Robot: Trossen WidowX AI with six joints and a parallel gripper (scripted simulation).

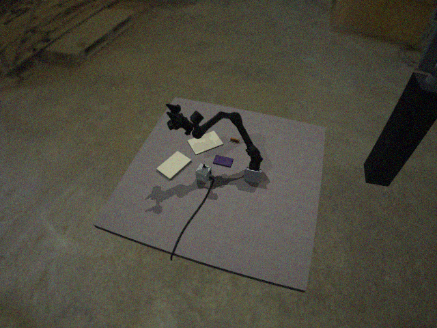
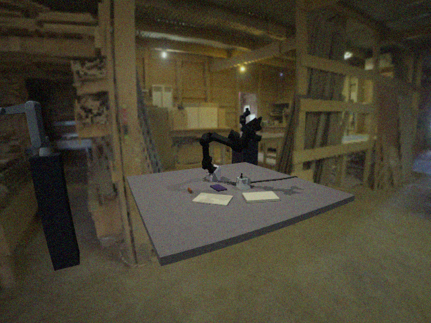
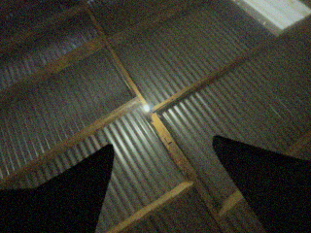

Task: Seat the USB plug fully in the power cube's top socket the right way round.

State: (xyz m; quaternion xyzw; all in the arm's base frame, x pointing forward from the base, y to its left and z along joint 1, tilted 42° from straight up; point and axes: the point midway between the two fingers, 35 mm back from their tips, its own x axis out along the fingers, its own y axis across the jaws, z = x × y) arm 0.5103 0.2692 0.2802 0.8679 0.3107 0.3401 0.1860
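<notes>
My gripper tip is 210 mm past the USB plug, 40 mm to the right of it and 410 mm above it. The rest, counted from my gripper tip: purple block (300 mm behind, 100 mm to the right, 500 mm below).
</notes>
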